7 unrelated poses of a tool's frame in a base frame.
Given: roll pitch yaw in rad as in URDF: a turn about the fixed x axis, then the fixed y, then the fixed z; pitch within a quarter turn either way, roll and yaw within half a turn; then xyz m.
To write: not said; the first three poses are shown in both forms.
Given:
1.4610 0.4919 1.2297 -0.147 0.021 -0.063
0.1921 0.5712 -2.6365 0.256 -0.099 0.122
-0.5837 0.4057 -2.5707 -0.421 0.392 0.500
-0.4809 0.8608 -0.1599 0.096 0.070 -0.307
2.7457 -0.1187 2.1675 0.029 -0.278 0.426
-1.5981 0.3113 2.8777 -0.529 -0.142 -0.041
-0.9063 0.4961 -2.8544 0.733 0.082 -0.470
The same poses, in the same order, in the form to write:
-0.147 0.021 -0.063 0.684 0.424 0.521 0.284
0.256 -0.099 0.122 0.212 0.295 -0.019 -0.932
-0.421 0.392 0.500 0.320 0.106 0.325 -0.884
0.096 0.070 -0.307 0.888 -0.183 0.421 0.029
0.029 -0.278 0.426 0.040 0.468 0.859 0.201
-0.529 -0.142 -0.041 0.019 0.200 0.688 -0.698
0.733 0.082 -0.470 0.231 0.158 0.452 -0.847

